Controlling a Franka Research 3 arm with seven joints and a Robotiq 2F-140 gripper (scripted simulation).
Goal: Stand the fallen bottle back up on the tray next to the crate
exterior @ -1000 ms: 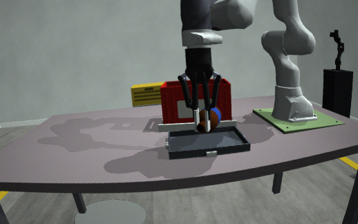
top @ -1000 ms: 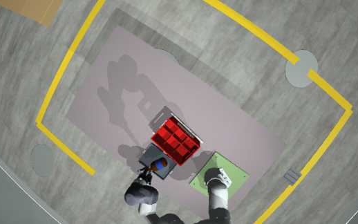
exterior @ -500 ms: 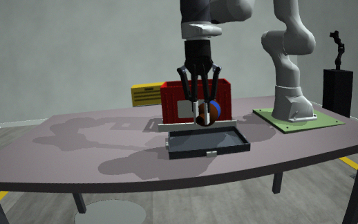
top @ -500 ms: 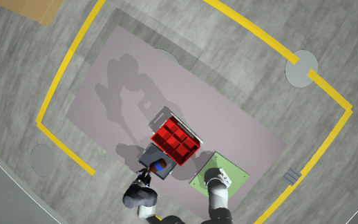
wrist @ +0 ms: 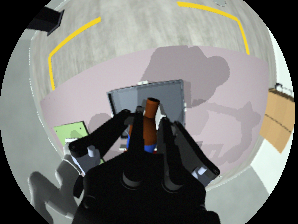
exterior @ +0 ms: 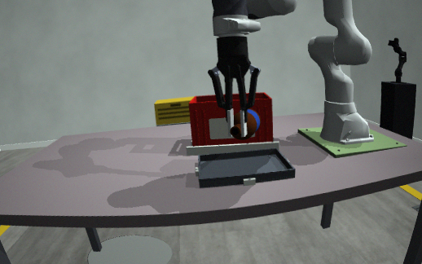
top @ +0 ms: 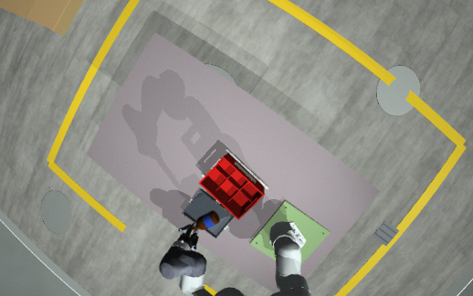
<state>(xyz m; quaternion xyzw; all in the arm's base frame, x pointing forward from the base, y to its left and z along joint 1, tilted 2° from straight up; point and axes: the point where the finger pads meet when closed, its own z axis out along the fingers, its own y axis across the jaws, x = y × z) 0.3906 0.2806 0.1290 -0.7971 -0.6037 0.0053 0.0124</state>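
The glass bottle is 50 mm to the right of my hand, 20 mm below it and 10 mm behind it. The rest, counted from my hand: tray 140 mm below, 50 mm to the right, 10 mm behind; then red crate 310 mm to the right, 70 mm below, 20 mm ahead.
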